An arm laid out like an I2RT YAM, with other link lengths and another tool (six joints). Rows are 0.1 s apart.
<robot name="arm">
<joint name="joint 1" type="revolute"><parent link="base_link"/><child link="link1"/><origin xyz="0 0 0.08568" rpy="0 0 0"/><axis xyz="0 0 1"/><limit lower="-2.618" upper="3.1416"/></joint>
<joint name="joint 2" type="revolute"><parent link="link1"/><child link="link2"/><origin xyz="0.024 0.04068 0.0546" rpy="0 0 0"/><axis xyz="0 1 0"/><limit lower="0" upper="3.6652"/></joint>
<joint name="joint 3" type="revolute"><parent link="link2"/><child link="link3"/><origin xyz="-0.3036 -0.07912 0" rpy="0 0 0"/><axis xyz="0 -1 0"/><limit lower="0" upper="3.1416"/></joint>
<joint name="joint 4" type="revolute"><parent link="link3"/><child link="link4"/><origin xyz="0.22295 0.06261 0.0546" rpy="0 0 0"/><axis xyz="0 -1 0"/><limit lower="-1.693" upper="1.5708"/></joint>
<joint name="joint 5" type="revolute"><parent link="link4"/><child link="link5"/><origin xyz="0.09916 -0.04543 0.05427" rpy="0 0 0"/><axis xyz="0 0 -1"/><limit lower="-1.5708" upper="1.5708"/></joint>
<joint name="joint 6" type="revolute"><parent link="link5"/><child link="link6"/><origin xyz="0.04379 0 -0.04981" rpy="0 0 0"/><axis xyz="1 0 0"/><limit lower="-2.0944" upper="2.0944"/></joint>
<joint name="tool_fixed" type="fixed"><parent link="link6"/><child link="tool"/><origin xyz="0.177 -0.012 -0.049" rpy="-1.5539 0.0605 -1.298"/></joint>
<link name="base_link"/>
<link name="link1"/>
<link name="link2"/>
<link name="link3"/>
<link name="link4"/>
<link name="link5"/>
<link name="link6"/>
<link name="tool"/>
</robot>
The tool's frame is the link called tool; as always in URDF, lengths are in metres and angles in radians.
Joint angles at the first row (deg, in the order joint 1, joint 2, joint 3, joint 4, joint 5, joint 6):
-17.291 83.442 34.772 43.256 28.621 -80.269
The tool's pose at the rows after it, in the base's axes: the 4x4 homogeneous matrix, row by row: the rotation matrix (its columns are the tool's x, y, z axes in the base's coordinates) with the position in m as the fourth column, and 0 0 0 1 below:
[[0.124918, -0.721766, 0.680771, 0.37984], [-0.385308, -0.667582, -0.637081, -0.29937], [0.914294, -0.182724, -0.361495, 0.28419], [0, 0, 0, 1]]
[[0.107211, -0.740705, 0.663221, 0.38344], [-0.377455, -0.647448, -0.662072, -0.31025], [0.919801, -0.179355, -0.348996, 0.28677], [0, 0, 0, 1]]
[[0.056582, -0.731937, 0.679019, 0.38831], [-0.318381, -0.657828, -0.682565, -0.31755], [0.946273, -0.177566, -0.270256, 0.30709], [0, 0, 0, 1]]
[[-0.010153, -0.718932, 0.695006, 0.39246], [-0.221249, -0.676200, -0.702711, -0.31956], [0.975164, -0.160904, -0.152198, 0.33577], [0, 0, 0, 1]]
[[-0.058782, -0.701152, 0.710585, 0.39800], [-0.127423, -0.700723, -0.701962, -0.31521], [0.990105, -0.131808, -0.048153, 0.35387], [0, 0, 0, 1]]
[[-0.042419, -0.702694, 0.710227, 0.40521], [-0.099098, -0.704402, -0.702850, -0.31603], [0.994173, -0.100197, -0.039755, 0.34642], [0, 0, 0, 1]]
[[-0.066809, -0.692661, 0.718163, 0.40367], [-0.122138, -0.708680, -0.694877, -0.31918], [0.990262, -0.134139, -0.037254, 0.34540], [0, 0, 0, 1]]
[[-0.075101, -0.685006, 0.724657, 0.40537], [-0.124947, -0.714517, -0.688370, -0.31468], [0.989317, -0.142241, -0.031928, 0.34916], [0, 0, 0, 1]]
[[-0.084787, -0.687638, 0.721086, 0.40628], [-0.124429, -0.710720, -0.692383, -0.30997], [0.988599, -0.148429, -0.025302, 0.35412], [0, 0, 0, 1]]
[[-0.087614, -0.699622, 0.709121, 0.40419], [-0.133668, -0.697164, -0.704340, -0.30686], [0.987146, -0.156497, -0.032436, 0.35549], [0, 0, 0, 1]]
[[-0.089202, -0.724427, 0.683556, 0.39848], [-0.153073, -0.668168, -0.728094, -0.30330], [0.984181, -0.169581, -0.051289, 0.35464], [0, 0, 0, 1]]
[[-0.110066, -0.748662, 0.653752, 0.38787], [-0.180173, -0.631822, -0.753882, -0.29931], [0.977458, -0.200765, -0.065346, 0.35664], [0, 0, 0, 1]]
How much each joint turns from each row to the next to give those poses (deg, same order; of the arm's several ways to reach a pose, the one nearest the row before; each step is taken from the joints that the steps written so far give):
-0.313 1.695 0.630 -0.197 -0.251 0.438
-0.780 2.566 1.674 1.720 1.029 -0.516
-0.949 2.507 0.014 7.962 -0.742 -2.842
-0.404 3.446 -0.499 11.845 -0.758 -4.622
0.042 4.442 -0.932 12.055 -1.573 -4.426
-0.059 3.383 -0.090 4.008 -0.551 -1.979
-0.604 -0.157 -0.070 -0.085 -0.696 2.178
0.649 -0.611 0.161 -0.426 0.212 0.286
1.052 -0.483 0.500 -0.390 1.365 -0.225
1.030 -0.861 0.249 -1.291 2.101 0.043
1.530 -1.348 0.164 -2.219 3.752 0.259
1.617 -2.157 0.050 -2.526 4.354 1.099

